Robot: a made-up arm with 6 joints.
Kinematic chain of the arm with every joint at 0, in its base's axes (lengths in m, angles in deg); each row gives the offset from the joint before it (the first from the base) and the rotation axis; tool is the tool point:
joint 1: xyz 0 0 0.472 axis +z
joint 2: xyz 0 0 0 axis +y
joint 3: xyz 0 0 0.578 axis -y
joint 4: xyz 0 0 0 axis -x
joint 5: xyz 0.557 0 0 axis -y
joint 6: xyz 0 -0.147 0 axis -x
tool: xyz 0 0 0
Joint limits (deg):
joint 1: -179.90..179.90
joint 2: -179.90..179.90
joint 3: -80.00..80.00
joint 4: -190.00..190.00
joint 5: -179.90..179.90
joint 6: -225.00..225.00
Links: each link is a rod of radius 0.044 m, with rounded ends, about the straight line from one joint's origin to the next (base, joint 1, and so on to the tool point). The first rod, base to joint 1, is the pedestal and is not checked.
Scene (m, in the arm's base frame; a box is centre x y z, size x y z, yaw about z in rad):
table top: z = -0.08
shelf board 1: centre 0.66 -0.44 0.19 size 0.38 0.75 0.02 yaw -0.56
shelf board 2: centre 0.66 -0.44 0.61 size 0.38 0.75 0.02 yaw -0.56
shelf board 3: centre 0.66 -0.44 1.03 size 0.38 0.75 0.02 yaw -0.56
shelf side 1: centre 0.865 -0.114 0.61 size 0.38 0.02 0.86 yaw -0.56
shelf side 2: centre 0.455 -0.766 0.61 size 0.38 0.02 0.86 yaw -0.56
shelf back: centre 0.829 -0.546 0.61 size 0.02 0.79 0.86 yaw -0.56
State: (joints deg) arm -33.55 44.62 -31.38 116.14 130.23 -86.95
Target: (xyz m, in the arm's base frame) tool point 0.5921 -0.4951 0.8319
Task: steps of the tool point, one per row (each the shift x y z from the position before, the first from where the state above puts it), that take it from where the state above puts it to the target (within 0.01 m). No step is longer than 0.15 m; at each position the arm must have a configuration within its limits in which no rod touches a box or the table.
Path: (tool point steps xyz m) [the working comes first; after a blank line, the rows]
Joints at the target: -44.03 22.72 -8.60 112.24 130.23 -86.95
Straight joint move there: touches shelf board 2.

1: -0.0945 0.0574 -0.0051
2: -0.0980 0.0633 0.0051
3: 0.0079 -0.0586 0.1043
4: -0.0180 -0.0427 0.1156
5: -0.0415 -0.0193 0.1200
6: -0.0599 0.0103 0.1171
7: 0.0931 -0.0747 0.0231
8: 0.1024 -0.0647 -0.0002
9: 0.1074 -0.0504 -0.0230

